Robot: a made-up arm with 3 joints.
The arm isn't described. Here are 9 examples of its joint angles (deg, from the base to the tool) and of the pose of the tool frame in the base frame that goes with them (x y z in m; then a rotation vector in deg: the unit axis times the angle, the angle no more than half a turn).
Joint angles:
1: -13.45 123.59 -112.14
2: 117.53 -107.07 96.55
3: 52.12 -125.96 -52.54
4: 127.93 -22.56 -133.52
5: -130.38 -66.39 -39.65
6: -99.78 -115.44 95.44
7: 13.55 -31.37 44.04
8: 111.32 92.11 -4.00
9: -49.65 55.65 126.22
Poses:
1: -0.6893 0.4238 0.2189 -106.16 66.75 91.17
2: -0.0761 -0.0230 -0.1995 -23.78 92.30 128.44
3: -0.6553 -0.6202 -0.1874 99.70 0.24 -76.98
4: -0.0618 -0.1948 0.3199 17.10 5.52 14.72
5: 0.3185 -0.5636 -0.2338 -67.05 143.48 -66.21
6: 0.2243 -0.0374 0.2148 -114.44 2.76 15.29
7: -0.2804 -0.0379 0.4869 -8.60 -56.09 -31.55
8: -0.3686 0.3225 -0.4962 -87.72 -80.60 55.54
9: -0.2358 -0.0298 0.3402 59.67 -70.09 2.15
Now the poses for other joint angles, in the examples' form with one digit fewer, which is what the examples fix.
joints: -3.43 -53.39 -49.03
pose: 0.168 -0.512 0.435 21.4 48.5 -50.9
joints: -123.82 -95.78 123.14
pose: 0.132 -0.041 0.222 -79.9 0.5 52.8
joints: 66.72 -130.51 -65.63
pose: -0.526 -0.620 -0.435 119.4 -0.6 -52.7
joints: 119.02 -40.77 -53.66
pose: -0.433 -0.416 0.100 42.9 -62.5 -2.7
